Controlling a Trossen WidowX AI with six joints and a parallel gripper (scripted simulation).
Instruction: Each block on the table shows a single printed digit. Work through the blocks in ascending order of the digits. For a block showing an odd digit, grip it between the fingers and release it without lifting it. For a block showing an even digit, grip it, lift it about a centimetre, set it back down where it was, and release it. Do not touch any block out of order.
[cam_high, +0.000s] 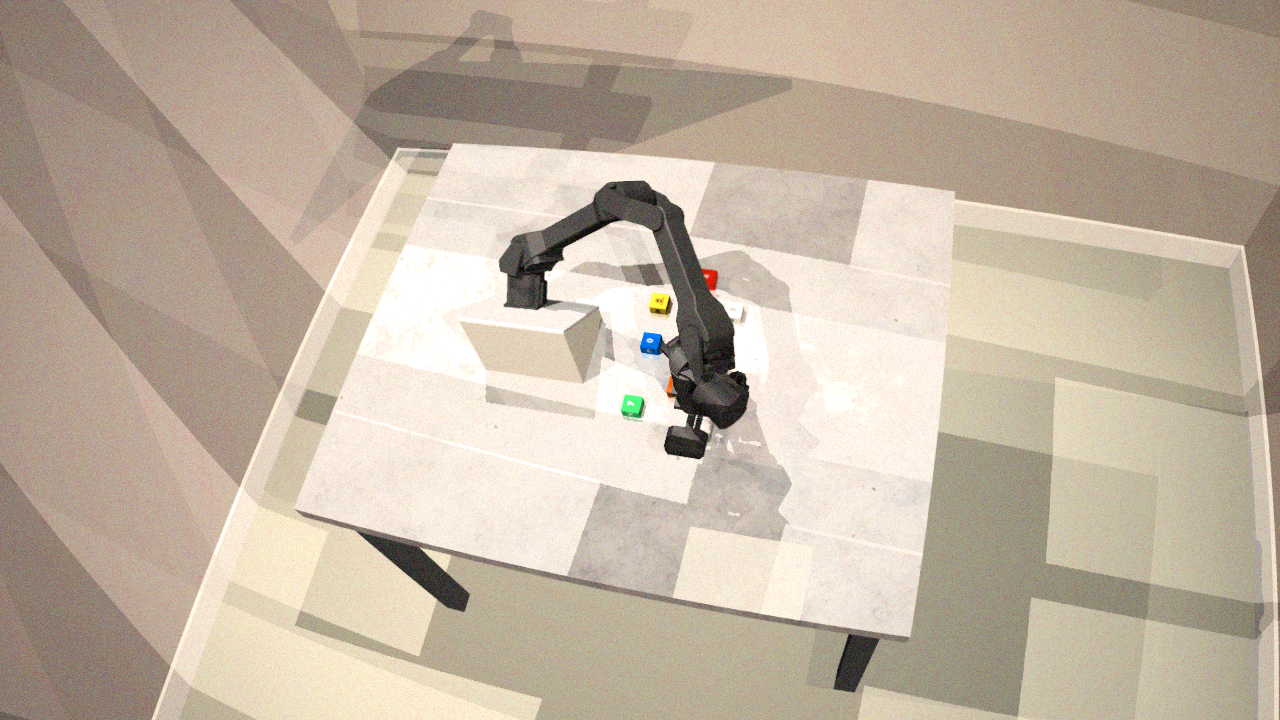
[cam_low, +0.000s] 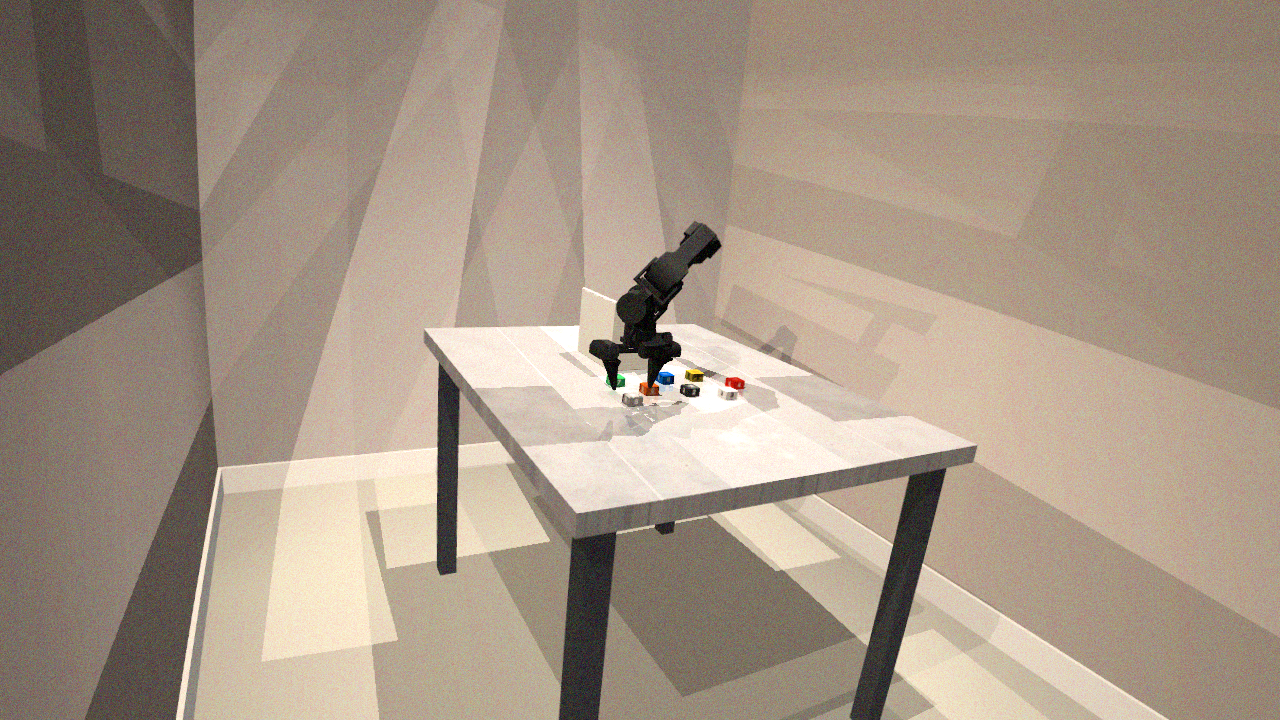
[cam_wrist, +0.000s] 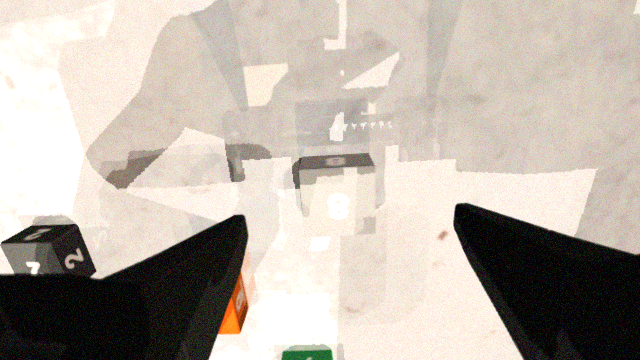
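My gripper tip is now 20 mm above the grey 8 block. The rest, counted from my gripper tip: dark grey 2 block (170 mm to the left, 20 mm below, 20 mm behind); orange block (80 mm to the left, 50 mm behind, 20 mm below); green 7 block (130 mm behind, 40 mm to the left, 20 mm below).
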